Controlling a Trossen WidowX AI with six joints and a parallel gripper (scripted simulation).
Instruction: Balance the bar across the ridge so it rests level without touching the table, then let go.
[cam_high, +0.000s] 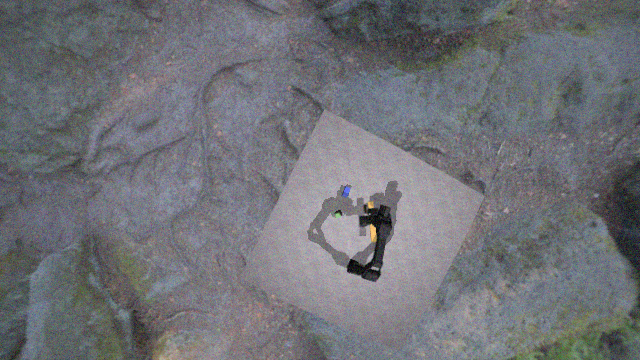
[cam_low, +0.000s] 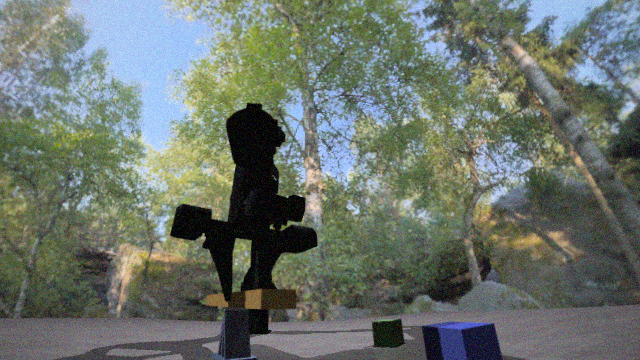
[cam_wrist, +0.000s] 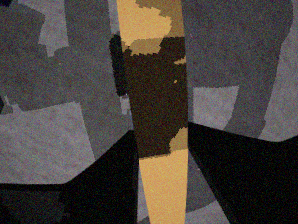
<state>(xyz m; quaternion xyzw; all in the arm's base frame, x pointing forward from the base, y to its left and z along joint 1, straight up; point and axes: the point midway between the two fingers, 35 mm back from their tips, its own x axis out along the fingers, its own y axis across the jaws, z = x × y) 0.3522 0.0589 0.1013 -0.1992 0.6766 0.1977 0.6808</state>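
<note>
Right now my gripper tip is 2 cm past the bar and 1 cm to the left of it. From my gripper tip the other things lie so: blue cube 21 cm to the left, 7 cm ahead, 5 cm below; then green cube 19 cm to the left, 9 cm behind, 5 cm below.
</note>
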